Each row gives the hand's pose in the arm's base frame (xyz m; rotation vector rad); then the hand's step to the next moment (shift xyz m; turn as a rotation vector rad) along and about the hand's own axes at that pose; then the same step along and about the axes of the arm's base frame.
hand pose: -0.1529 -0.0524 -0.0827 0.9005 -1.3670 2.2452
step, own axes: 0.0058 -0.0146 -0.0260 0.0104 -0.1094 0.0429
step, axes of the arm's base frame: -0.0042 0.0297 0.0050 0.0718 0.0129 0.0927
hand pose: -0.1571 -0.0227 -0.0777 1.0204 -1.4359 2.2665
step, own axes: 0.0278 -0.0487 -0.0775 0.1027 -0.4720 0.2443
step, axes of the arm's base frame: -0.0249 0.0866 0.0320 0.2930 -0.0040 0.4551
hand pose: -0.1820 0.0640 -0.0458 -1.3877 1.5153 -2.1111
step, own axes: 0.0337 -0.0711 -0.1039 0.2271 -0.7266 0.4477
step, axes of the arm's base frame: -0.0739 0.0780 0.0738 0.4687 -0.0946 0.7425
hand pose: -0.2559 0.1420 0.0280 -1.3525 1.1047 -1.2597
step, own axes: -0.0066 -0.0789 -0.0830 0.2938 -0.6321 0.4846
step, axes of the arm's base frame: -0.0824 0.0128 0.0788 0.5086 -0.1717 0.6576
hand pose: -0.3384 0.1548 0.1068 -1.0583 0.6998 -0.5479
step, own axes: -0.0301 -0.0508 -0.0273 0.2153 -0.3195 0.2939
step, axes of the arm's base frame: -0.0441 -0.0150 0.0454 0.3378 -0.1050 0.3311
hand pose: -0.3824 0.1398 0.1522 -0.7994 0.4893 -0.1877
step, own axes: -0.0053 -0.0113 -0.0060 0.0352 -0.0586 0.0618
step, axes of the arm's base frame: -0.0073 -0.0098 0.0065 0.0621 -0.0127 0.0669
